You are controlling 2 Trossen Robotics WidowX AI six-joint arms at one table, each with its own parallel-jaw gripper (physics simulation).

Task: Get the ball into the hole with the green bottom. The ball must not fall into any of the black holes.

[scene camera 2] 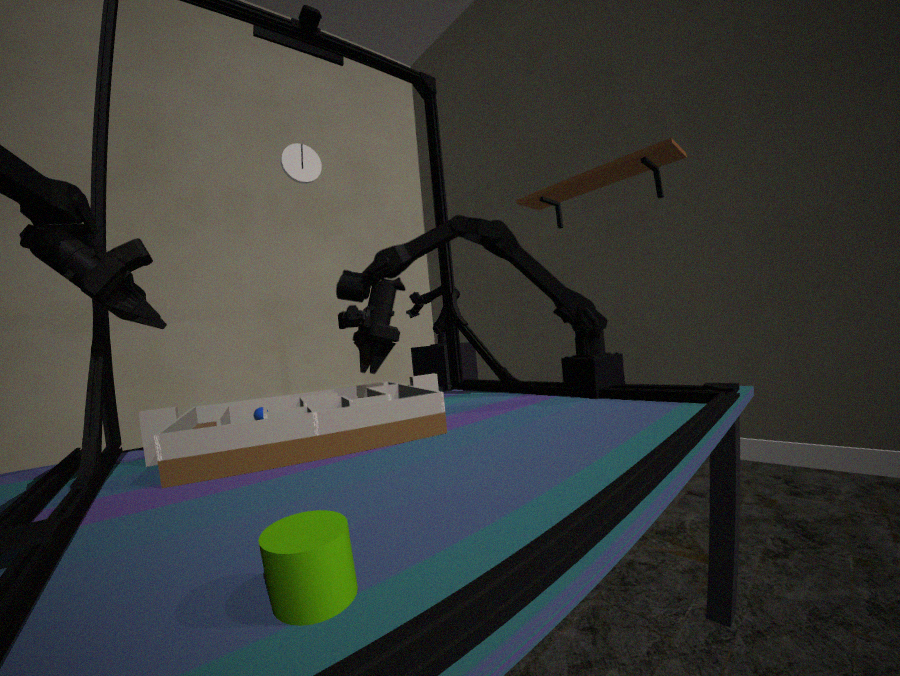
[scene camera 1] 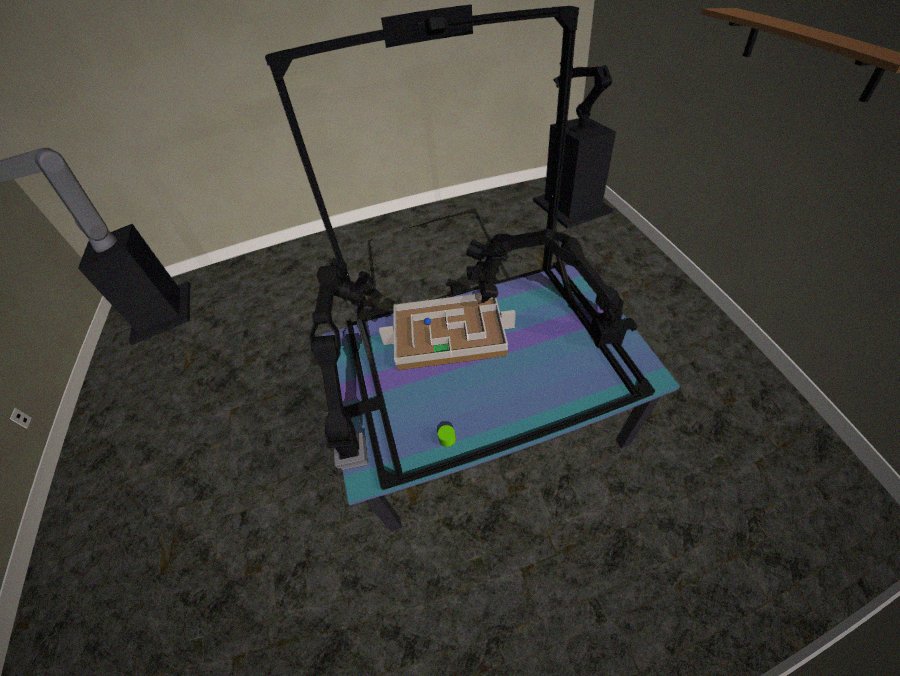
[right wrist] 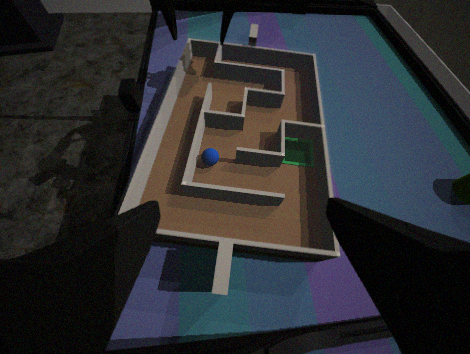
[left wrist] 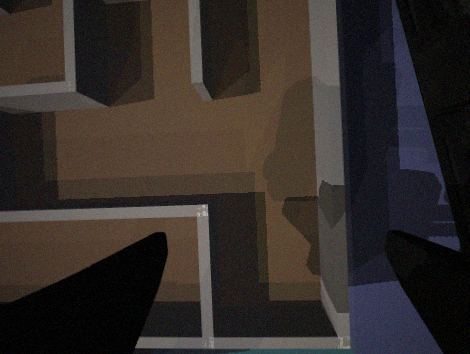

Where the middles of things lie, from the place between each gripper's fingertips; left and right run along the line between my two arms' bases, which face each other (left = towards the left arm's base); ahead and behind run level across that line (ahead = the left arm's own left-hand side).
Scene:
The wooden maze board [scene camera 2: 208, 440] lies 50 mm ahead of my left hand, 180 mm to the right of it and 60 mm below it. The rest, counted from my left hand: green cylinder [scene camera 2: 307, 557] 460 mm ahead, 370 mm to the right, 80 mm below.
Now: the wooden maze board 7 cm ahead of my right hand, 21 cm to the left of it and 18 cm below it. The rest, counted from my right hand: green cylinder 48 cm ahead, 1 cm to the left, 20 cm below.

